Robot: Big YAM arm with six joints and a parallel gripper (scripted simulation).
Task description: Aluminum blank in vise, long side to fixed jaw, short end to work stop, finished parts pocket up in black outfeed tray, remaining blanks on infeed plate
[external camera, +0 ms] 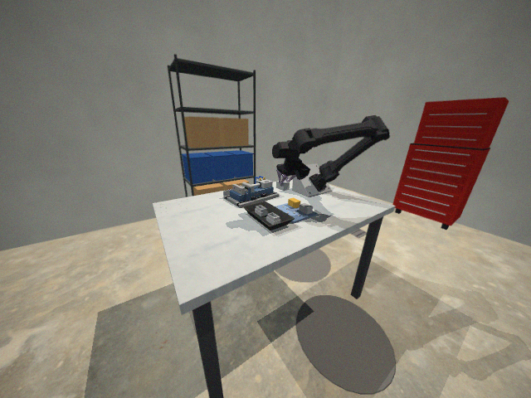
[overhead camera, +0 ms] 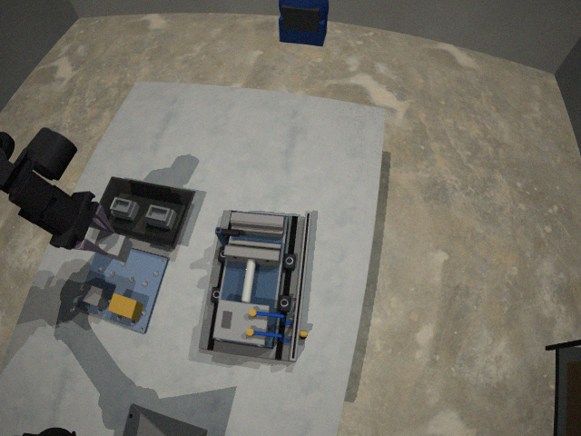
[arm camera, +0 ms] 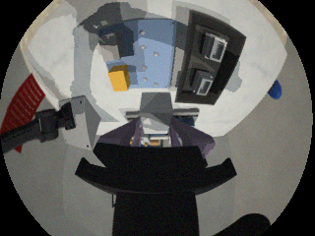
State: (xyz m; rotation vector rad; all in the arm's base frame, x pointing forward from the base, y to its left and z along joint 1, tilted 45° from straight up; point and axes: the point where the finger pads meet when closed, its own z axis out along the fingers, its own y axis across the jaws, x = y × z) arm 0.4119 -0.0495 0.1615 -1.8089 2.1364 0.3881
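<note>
My gripper is now 1 cm to the left of the gray aluminum blank and 2 cm above it. From my hand the other things lie so: blue vise (26 cm to the right, 12 cm below); pale rod (2 cm behind, 26 cm to the right, 8 cm below); brass blank (9 cm behind, 14 cm below).
</note>
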